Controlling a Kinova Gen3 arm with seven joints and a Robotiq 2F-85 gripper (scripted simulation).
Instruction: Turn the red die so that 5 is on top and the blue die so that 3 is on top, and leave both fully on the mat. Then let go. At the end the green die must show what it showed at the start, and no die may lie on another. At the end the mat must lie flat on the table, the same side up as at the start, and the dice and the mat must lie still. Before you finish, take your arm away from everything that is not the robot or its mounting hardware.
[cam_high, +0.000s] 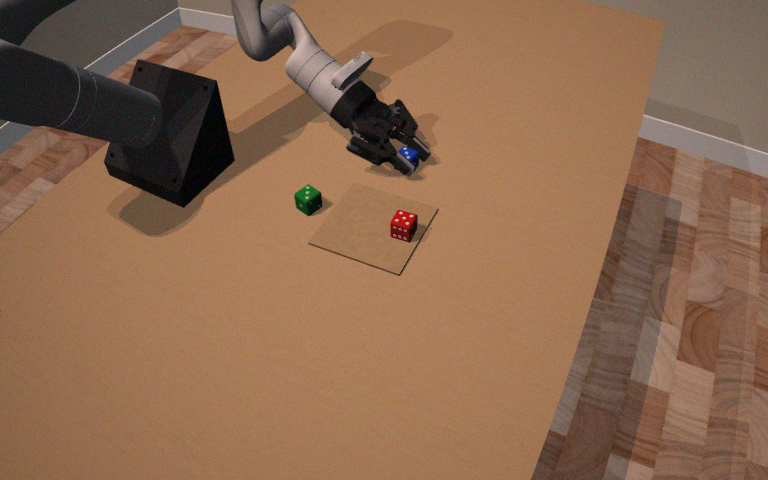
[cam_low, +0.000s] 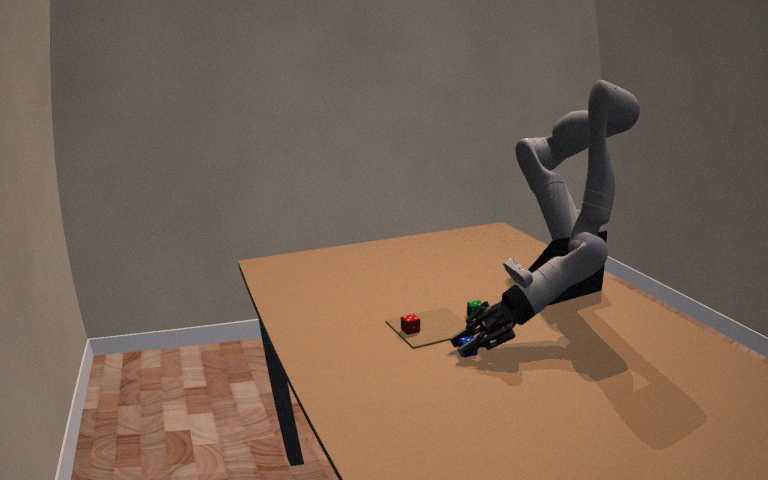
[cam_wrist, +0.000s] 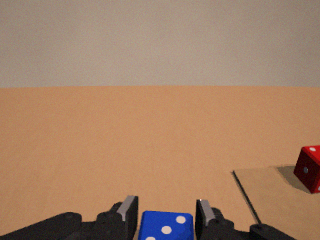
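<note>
Now: the blue die 1 cm behind my hand and 1 cm below it. Round my hand: thin tan mat: 3 cm ahead, 14 cm to the right, 2 cm below; then red die: 7 cm ahead, 13 cm to the right, 1 cm below; then green die: 8 cm behind, 16 cm to the right, 1 cm below.
</note>
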